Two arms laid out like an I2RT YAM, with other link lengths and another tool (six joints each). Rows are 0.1 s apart.
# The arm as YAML. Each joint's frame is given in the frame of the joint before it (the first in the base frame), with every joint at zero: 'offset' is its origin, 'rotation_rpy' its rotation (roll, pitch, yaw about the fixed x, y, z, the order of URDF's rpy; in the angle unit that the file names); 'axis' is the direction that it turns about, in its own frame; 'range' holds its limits. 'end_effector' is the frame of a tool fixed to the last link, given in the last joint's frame.
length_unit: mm
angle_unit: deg
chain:
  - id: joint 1
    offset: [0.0, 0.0, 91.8]
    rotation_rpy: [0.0, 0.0, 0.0]
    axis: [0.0, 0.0, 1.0]
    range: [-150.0, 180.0]
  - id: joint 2
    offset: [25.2, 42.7, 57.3]
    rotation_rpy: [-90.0, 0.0, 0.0]
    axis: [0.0, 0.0, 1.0]
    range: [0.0, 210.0]
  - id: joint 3
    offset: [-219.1, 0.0, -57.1]
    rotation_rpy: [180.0, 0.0, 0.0]
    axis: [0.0, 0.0, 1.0]
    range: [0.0, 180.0]
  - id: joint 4
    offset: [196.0, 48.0, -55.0]
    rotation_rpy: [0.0, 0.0, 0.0]
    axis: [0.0, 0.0, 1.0]
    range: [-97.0, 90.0]
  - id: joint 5
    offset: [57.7, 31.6, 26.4]
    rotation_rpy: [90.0, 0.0, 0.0]
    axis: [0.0, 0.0, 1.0]
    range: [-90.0, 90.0]
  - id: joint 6
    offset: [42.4, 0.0, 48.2]
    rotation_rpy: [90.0, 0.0, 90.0]
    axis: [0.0, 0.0, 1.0]
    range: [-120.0, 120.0]
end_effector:
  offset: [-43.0, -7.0, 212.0]
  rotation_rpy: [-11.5, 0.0, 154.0]
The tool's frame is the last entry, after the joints.
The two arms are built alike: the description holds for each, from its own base.
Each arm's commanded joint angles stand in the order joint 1, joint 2, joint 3, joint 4, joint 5, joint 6.
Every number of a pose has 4 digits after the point. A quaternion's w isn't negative.
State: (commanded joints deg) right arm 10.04 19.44 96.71 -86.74 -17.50 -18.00; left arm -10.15 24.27 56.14 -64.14 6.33 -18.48
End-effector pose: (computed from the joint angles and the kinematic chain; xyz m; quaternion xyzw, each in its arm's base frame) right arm 0.0702 0.1462 0.3536 0.0875 0.7036 0.4755 0.5208; left arm 0.2222 -0.0104 0.1951 0.3822 0.7469 0.1761 0.5148
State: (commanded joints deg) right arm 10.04 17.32 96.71 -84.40 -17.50 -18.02; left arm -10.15 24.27 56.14 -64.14 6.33 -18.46
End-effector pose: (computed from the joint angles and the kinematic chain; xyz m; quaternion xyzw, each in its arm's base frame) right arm 0.0649 0.1453 0.3676 0.0727 0.6799 0.4831 0.5468; left arm 0.2222 -0.0104 0.1951 0.3823 0.7468 0.1762 0.5148
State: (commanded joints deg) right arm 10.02 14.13 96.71 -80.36 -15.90 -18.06; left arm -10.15 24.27 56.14 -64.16 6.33 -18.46
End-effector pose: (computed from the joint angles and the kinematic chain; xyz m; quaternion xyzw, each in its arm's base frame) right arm 0.0587 0.1376 0.3911 0.0577 0.6384 0.4859 0.5941; left arm 0.2222 -0.0104 0.1950 0.3824 0.7469 0.1761 0.5147
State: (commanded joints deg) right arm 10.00 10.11 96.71 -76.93 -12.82 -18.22; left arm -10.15 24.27 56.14 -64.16 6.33 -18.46
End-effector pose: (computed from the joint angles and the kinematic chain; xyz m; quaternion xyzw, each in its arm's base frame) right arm 0.0485 0.1229 0.4128 0.0513 0.5910 0.4805 0.6459; left arm 0.2222 -0.0104 0.1950 0.3824 0.7469 0.1761 0.5147
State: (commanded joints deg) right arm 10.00 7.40 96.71 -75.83 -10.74 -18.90; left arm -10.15 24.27 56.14 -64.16 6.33 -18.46
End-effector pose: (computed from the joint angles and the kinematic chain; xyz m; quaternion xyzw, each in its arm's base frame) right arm 0.0403 0.1125 0.4205 0.0485 0.5655 0.4720 0.6746; left arm 0.2222 -0.0104 0.1950 0.3824 0.7469 0.1761 0.5147
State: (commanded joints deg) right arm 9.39 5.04 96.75 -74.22 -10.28 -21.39; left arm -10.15 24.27 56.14 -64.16 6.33 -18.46
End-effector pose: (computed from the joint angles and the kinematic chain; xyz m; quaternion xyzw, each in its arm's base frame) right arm 0.0302 0.1079 0.4285 0.0286 0.5421 0.4563 0.7051; left arm 0.2222 -0.0104 0.1950 0.3824 0.7469 0.1761 0.5147
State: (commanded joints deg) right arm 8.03 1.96 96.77 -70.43 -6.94 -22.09; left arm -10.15 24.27 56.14 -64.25 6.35 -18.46
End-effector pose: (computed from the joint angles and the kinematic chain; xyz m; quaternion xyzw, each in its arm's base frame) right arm 0.0182 0.0905 0.4499 0.0336 0.4911 0.4353 0.7538; left arm 0.2218 -0.0105 0.1946 0.3827 0.7473 0.1758 0.5141
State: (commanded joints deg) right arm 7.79 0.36 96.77 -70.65 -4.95 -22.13; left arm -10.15 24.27 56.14 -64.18 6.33 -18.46
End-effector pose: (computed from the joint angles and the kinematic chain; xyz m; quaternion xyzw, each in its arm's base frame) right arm 0.0140 0.0811 0.4498 0.0441 0.4783 0.4262 0.7666; left arm 0.2221 -0.0104 0.1950 0.3824 0.7470 0.1761 0.5145
